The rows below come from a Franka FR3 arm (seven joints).
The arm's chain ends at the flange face. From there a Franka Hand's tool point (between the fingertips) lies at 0.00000 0.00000 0.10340 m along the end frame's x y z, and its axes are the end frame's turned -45 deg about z.
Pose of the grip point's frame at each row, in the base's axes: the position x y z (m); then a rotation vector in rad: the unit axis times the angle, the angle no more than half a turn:
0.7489 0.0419 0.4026 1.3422 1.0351 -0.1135
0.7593 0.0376 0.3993 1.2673 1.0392 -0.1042
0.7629 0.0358 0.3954 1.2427 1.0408 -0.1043
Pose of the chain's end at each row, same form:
0.6926 0.1277 0.4153 1.6566 0.4482 0.4728
0.6995 0.1216 0.4062 1.5898 0.4816 0.4955
0.7021 0.1193 0.4005 1.5676 0.4927 0.4996

